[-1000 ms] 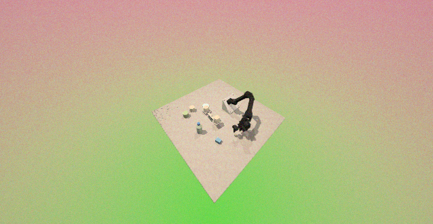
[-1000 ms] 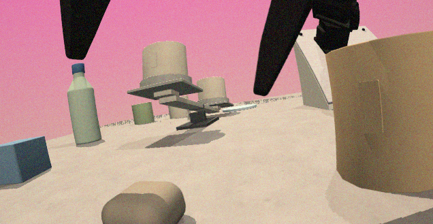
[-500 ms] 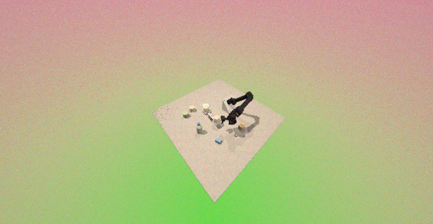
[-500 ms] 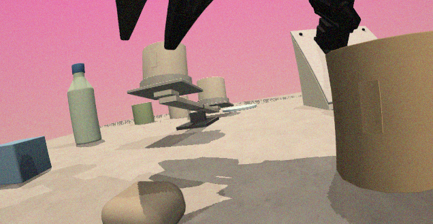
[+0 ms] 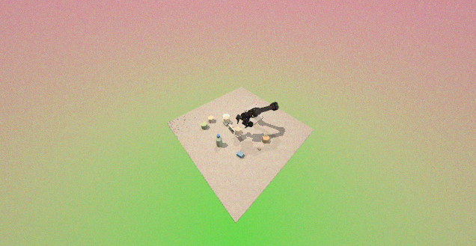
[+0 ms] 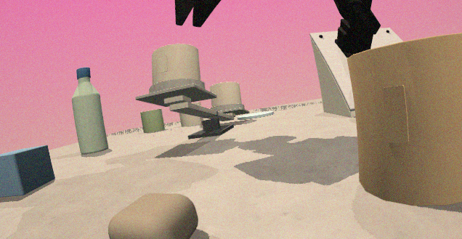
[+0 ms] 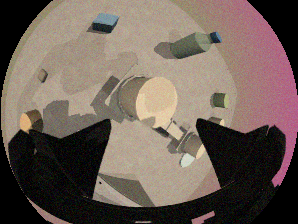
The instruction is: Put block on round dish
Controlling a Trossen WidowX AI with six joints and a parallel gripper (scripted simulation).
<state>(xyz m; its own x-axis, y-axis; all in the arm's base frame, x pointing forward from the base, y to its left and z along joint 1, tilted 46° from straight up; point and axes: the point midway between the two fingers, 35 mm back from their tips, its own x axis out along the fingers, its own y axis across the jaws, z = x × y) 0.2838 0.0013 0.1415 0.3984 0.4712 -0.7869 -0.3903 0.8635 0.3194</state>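
The grey block lies 260 mm to the right of my gripper tip, 130 mm below it and 30 mm behind it. Also, from my gripper tip: blue box (180 mm ahead, 160 mm to the left, 150 mm below); pale-green bottle (250 mm ahead, 80 mm to the right, 60 mm below); balance (130 mm to the right, 130 mm below).
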